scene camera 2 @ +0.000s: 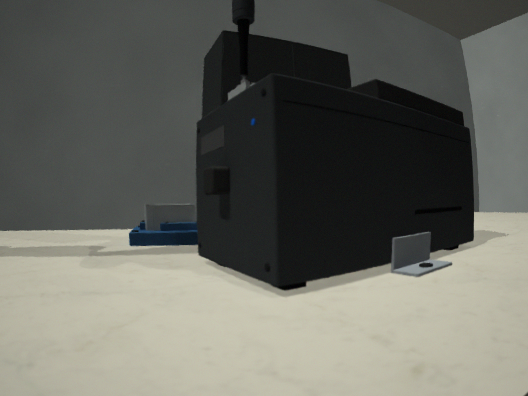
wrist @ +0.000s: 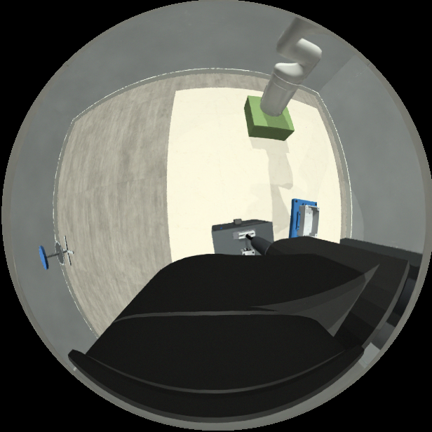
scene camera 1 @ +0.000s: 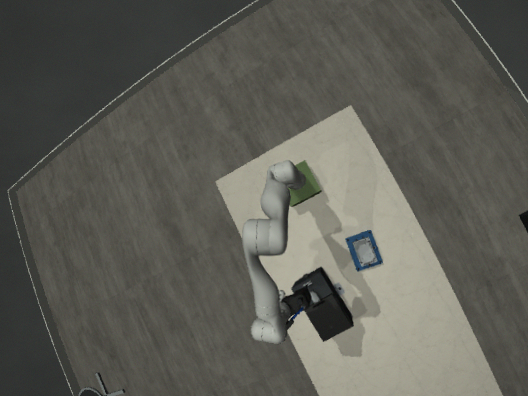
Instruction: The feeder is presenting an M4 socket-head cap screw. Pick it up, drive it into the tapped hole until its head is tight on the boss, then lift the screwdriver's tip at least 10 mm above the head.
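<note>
The black screw feeder [scene camera 1: 327,312] [scene camera 2: 370,180] [wrist: 220,240] stands on the pale table top. My screwdriver's tip [scene camera 2: 244,74] [wrist: 248,236] points down at the light pick-up block [scene camera 2: 237,93] [wrist: 239,235] on the feeder's top, at or very close above it. A small light bit shows right under the tip in scene camera 2; I cannot tell whether it is the screw or part of the feeder. A light grey box [scene camera 1: 365,251] [scene camera 2: 170,216] [wrist: 311,220] sits in a blue fixture [scene camera 1: 353,252] [scene camera 2: 160,238] [wrist: 295,220]. Its boss and tapped hole are too small to make out.
A green block [scene camera 1: 311,187] [wrist: 265,127] stands at the arm's base. A small grey angle bracket [scene camera 1: 339,288] [scene camera 2: 411,252] stands beside the feeder. A taller black housing [scene camera 2: 300,57] rises behind the tip on the feeder. A stool [wrist: 44,257] stands on the floor.
</note>
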